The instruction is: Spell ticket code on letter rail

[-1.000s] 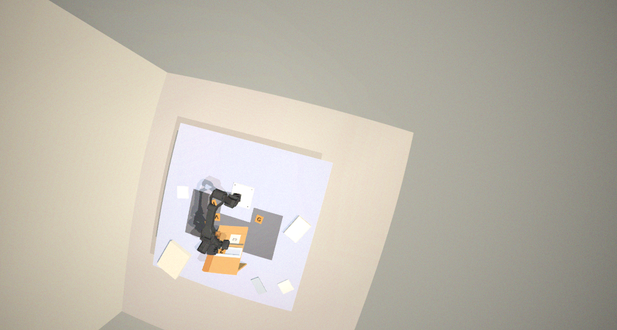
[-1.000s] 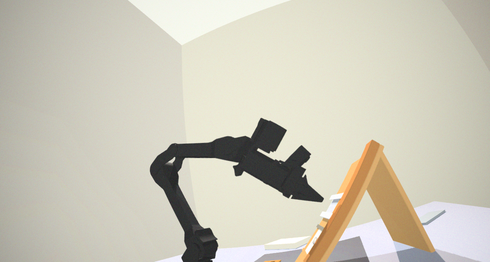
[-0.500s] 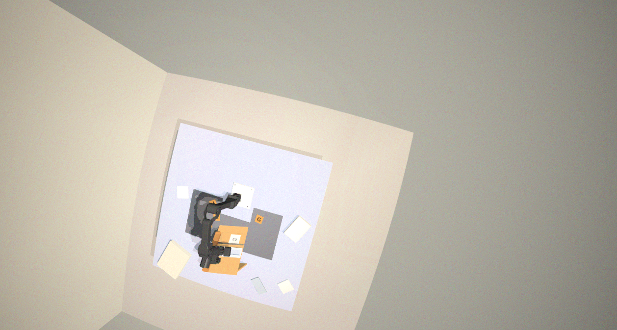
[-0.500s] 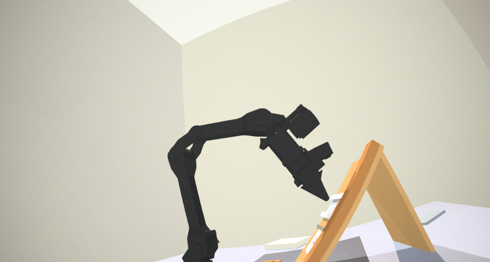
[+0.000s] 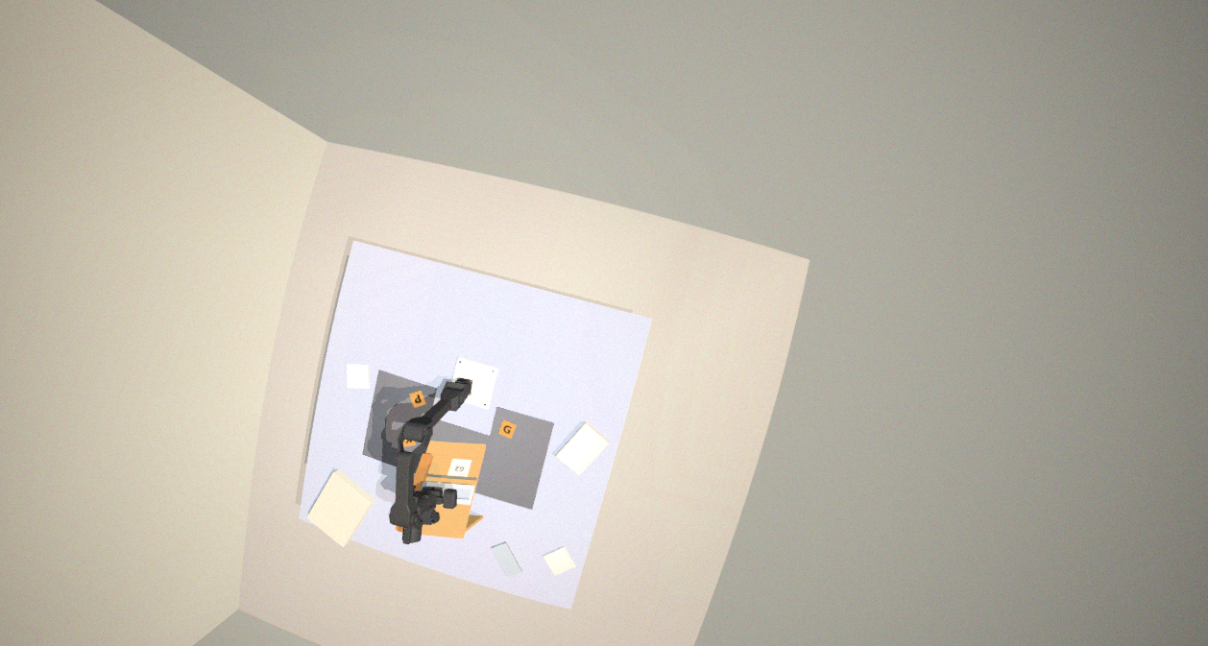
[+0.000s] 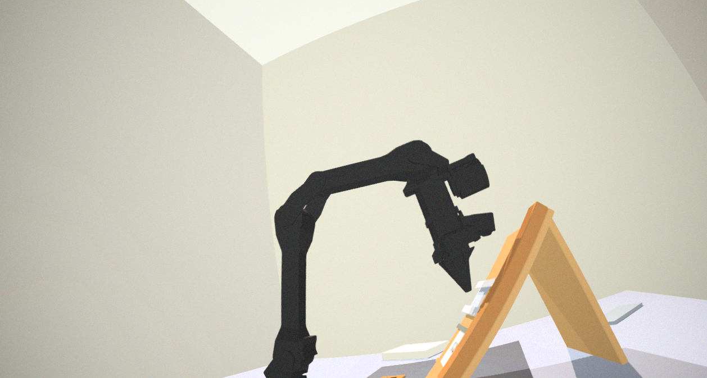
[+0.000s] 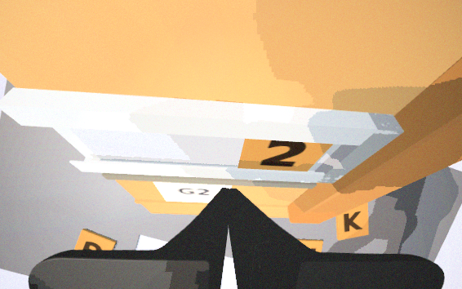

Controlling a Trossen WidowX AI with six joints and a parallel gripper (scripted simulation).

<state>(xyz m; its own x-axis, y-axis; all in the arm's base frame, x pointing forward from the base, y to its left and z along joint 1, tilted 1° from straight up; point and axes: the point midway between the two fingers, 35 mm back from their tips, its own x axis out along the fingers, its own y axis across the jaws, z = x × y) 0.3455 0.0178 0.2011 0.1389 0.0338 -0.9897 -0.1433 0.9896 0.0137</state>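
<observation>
Right now my gripper tip is 4 cm past the white ticket, 3 cm to the right of it and 10 cm above it. Also, from my gripper tip: grey slab: 37 cm ahead, 24 cm to the left, 18 cm below; grey mat: 15 cm behind, 3 cm to the right, 18 cm below.
</observation>
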